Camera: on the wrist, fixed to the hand. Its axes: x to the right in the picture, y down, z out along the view.
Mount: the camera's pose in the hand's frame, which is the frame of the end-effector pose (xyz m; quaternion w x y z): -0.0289 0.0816 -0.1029 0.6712 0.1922 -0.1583 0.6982
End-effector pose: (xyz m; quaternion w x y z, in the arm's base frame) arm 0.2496 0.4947 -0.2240 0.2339 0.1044 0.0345 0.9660
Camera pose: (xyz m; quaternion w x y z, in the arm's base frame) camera 0.2160 0.4071 -0.3204 0.5321 -0.2920 -0.0989 -0.7886
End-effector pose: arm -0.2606 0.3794 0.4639 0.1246 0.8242 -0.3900 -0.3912
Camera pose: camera -0.2400 0.3363 0.5896 0.1366 0.2429 -0.9322 -0.2311
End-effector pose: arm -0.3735 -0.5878 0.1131 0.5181 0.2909 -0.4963 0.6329
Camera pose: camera -0.4271 -0.5003 0.0261 0.2286 -0.0485 0.4966 -0.8359
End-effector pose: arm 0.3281 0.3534 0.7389 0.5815 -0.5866 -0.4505 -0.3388
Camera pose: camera 0.4059 0.2546 0.6912 0.6683 -0.6501 -0.0500 0.3581
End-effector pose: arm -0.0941 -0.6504 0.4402 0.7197 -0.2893 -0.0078 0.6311
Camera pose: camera -0.1350 -0.7157 0.3300 0.0968 0.0386 0.2041 0.9734
